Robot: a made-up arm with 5 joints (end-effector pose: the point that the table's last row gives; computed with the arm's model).
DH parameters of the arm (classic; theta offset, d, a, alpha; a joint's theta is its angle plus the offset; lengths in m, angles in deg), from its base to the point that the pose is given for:
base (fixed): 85.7 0 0.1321 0
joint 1: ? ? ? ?
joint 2: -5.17 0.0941 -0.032 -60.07
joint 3: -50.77 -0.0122 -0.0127 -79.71
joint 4: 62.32 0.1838 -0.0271 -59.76
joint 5: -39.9 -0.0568 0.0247 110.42
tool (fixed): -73.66 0.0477 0 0
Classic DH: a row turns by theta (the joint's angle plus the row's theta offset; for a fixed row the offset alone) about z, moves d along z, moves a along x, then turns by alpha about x.
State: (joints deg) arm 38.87 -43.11 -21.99 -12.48 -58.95
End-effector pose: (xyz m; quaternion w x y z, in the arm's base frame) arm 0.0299 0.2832 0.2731 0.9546 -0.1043 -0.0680 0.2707
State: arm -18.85 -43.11 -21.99 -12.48 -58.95
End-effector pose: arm 0.1486 0.1957 0.2731 0.9667 -0.1242 -0.0092 -0.2237
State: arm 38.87 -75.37 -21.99 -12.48 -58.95
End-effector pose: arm 0.0570 0.2787 0.1874 0.8993 -0.3547 -0.1582 0.2009
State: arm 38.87 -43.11 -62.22 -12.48 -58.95
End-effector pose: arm 0.1227 0.3080 0.2602 0.9452 -0.1481 -0.2908 0.0054
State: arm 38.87 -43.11 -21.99 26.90 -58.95
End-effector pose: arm 0.0835 0.2936 0.2289 0.9418 -0.2311 0.2120 0.1214
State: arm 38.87 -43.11 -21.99 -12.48 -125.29
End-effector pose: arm 0.0457 0.2302 0.2810 0.7889 0.4084 -0.0415 0.4573
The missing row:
joint 1: 2.84 0.2401 -0.0535 77.67
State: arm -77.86 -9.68 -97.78 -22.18 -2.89
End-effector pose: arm 0.0560 -0.1385 0.3101 0.0187 -0.2368 0.2152 -0.9472
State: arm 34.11 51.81 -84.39 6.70 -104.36
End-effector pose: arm 0.2082 0.1914 0.3412 0.7024 0.6866 0.1116 -0.1507
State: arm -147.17 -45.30 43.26 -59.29 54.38
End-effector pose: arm 0.0617 0.0839 0.3533 0.1982 -0.1844 0.5413 -0.7960
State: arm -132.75 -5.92 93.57 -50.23 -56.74
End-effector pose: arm -0.1819 0.2350 0.4081 0.7518 0.3563 -0.5287 -0.1682
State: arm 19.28 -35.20 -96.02 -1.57 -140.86
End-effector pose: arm 0.1994 0.1689 0.2851 0.7749 0.2321 -0.5816 0.0864
